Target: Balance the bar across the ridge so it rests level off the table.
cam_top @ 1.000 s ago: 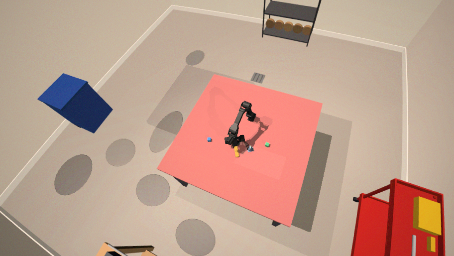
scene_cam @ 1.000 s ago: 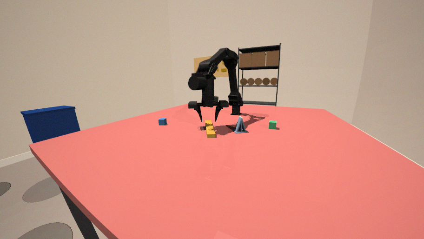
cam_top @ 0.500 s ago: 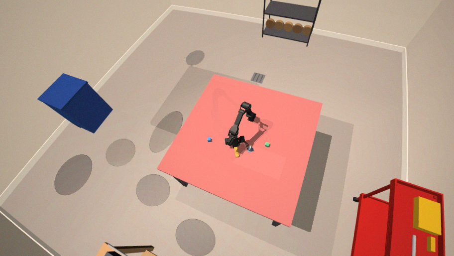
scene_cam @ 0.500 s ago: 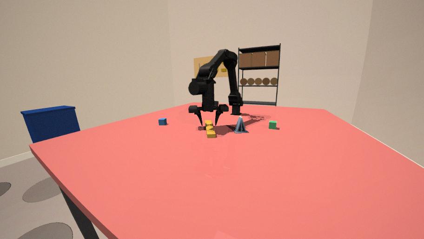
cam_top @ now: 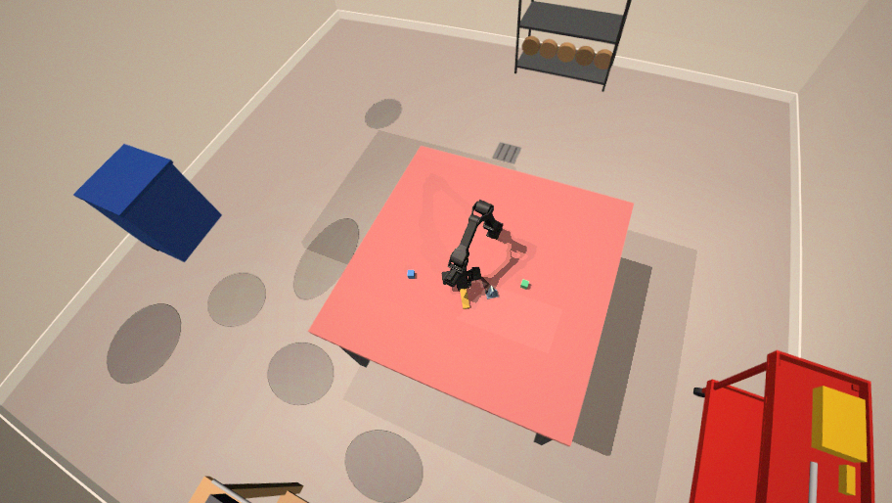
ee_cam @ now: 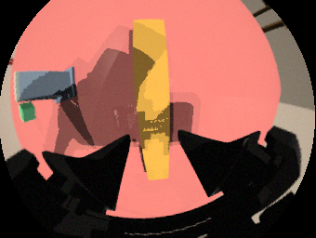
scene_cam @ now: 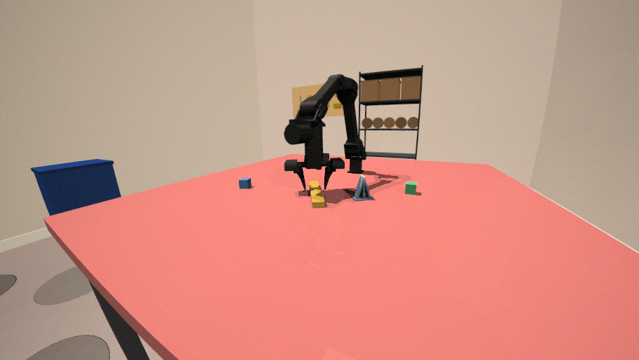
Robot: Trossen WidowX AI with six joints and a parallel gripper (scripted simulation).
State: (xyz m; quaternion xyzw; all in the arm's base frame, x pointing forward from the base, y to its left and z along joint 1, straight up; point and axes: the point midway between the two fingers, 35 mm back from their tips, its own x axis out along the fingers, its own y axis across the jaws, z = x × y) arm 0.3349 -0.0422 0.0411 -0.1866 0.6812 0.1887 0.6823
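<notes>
The yellow bar is 2 cm ahead of my gripper tip and 1 cm to the left of it. Round my gripper tip: small green cube (29 cm to the left, 10 cm behind, 1 cm above); small blue cube (26 cm to the right, 5 cm ahead, 1 cm above).
</notes>
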